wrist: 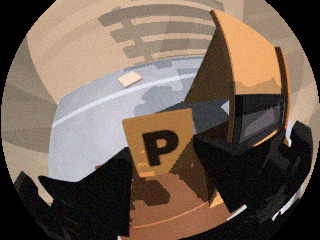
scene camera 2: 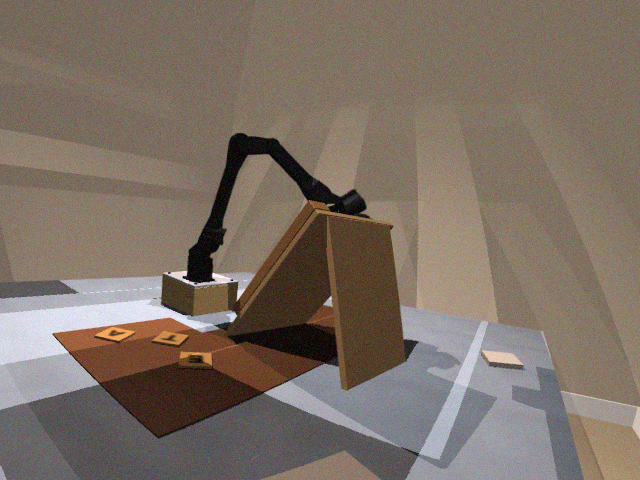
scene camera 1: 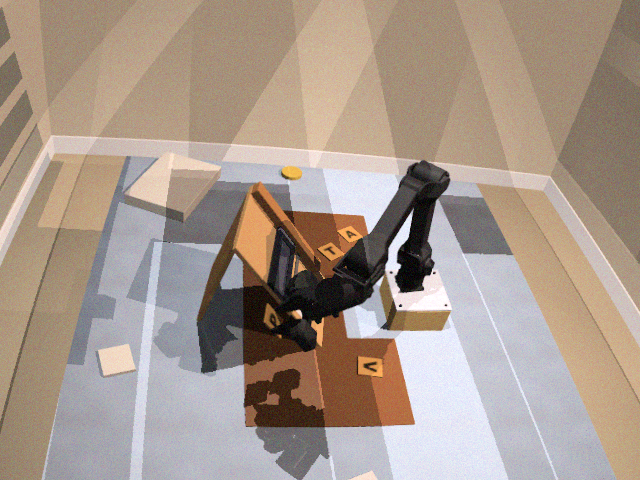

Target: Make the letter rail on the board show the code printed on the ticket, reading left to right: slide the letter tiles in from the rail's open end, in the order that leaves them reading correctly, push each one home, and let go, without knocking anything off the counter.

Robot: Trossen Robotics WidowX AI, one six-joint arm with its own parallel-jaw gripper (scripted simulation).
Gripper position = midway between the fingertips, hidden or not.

I see my gripper [scene camera 1: 272, 321], a pale slab [scene camera 1: 174, 185], a pale square [scene camera 1: 118, 360], a sloping wooden board [scene camera 2: 323, 253] and a brown mat [scene camera 2: 143, 376].
My gripper is seen too in the wrist view [wrist: 161, 146]. The sloping wooden board shows as well in the wrist view [wrist: 240, 65] and in scene camera 1 [scene camera 1: 262, 236]. The brown mat shows as well in scene camera 1 [scene camera 1: 284, 386]. The wrist view misses the pale slab, which is hidden by the sloping wooden board.
